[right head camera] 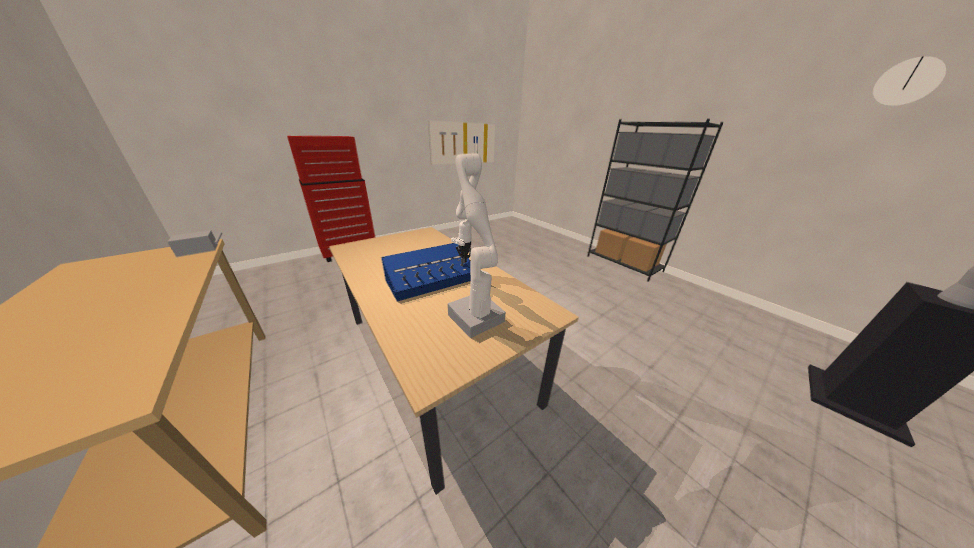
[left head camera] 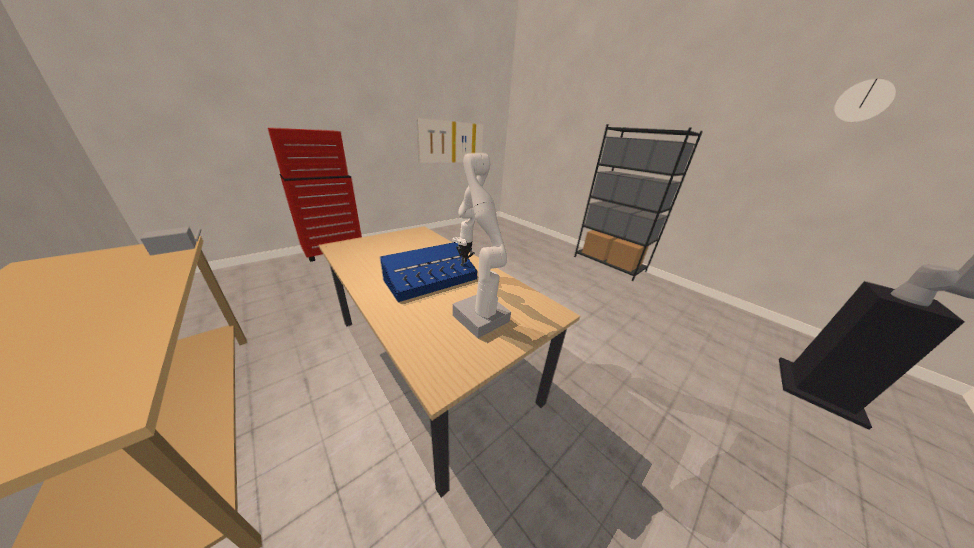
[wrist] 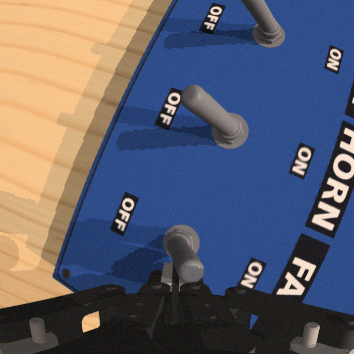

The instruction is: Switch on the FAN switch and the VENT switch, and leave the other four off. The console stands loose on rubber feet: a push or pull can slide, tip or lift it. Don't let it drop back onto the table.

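Frame: origin at the arm's base, x right, y back, z down, level; centimetres.
Seen in the pictures: gripper, fingertip midpoint: (right head camera: 464, 262) (left head camera: 464, 262) (wrist: 175, 278); arm's base, link origin: (right head camera: 478, 310) (left head camera: 484, 311).
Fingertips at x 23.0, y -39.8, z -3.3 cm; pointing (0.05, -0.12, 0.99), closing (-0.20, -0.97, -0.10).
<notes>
Pixels of each thing's middle, then the offset from my fingertips to it. Level surfaces: height alone.
- FAN lever, body centre: (wrist: 182, 255) dx -2.0, dy +0.2, dz -1.6 cm
- HORN lever, body centre: (wrist: 213, 113) dx -9.3, dy +0.2, dz -1.0 cm
- further lever, body centre: (wrist: 257, 8) dx -16.4, dy -1.2, dz -1.0 cm
- table, surface height: dz +9.8 cm
The blue console (left head camera: 403, 262) (right head camera: 403, 261) (wrist: 250, 195) rests on the wooden table, with a row of grey levers. In the wrist view the FAN lever (wrist: 191, 269) leans away from its OFF label, towards its ON label. The HORN lever (wrist: 211, 112) leans towards OFF. A further lever (wrist: 262, 17) at the top leans to the OFF side; its name is out of view. The VENT label does not show in the wrist view, and lever names are too small in the head views. My gripper (left head camera: 465, 262) (right head camera: 465, 261) (wrist: 175, 278) is shut and empty, its tips right beside the FAN lever on the OFF side.
The arm's grey base (left head camera: 480, 320) (right head camera: 474, 318) stands on the table (left head camera: 435, 361) (right head camera: 422, 361) near the console's right end. A second wooden bench (left head camera: 81, 340) (right head camera: 95, 340) stands at the left. A red cabinet (left head camera: 320, 197) and a shelf rack (left head camera: 652, 129) stand farther back.
</notes>
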